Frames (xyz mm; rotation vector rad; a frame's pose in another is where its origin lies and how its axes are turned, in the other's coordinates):
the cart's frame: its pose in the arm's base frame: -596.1 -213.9 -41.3 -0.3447 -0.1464 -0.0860
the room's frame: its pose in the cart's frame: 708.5 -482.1 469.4 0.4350 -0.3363 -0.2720
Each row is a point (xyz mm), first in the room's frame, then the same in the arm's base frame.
Working: the room's frame: its pose in the arm's base frame: -10.3 -547.0 666.3 0.1006 -0.5360 -0.2604

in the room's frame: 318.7 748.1 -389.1
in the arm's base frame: 618.1 97.0 611.2
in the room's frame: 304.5 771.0 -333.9
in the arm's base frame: 582.9 121.4 655.2
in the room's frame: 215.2 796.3 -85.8
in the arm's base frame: 386.3 163.2 827.8
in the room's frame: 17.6 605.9 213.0
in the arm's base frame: 26.7 25.5 955.5
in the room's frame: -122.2 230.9 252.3
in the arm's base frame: -191.3 -298.5 859.6
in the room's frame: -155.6 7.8 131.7
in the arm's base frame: -205.5 -500.8 703.8
